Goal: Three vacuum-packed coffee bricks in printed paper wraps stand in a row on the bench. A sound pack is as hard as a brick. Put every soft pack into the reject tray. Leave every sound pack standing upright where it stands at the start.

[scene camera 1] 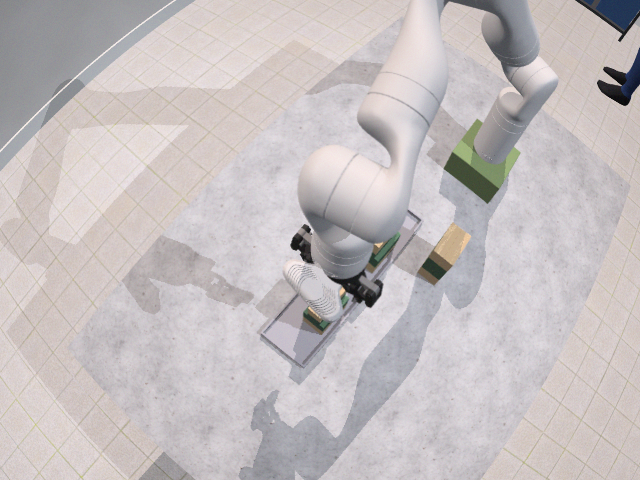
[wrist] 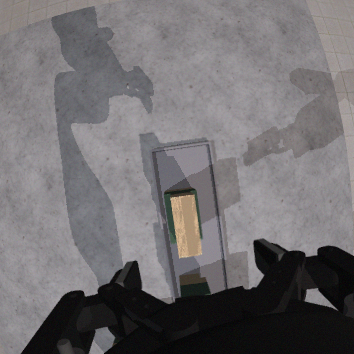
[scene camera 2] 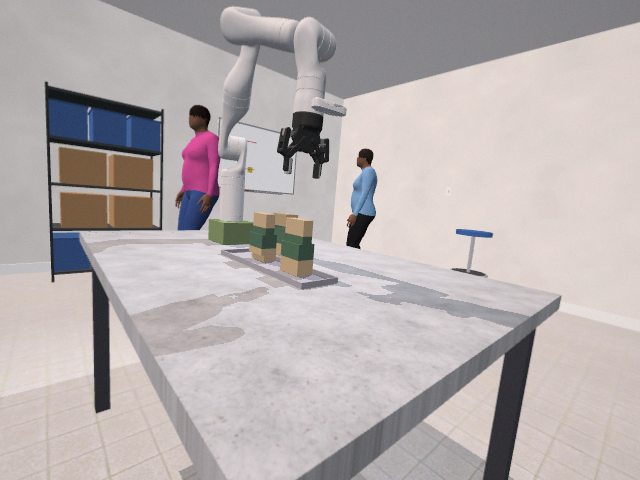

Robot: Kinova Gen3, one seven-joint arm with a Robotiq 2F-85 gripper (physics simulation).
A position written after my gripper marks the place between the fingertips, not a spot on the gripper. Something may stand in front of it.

I see my gripper [scene camera 2: 302, 176] and a grey reject tray [scene camera 1: 289, 331].
My gripper is seen too in scene camera 1 [scene camera 1: 333, 279] and in the wrist view [wrist: 197, 263]. The grey reject tray is seen too in the wrist view [wrist: 184, 167].
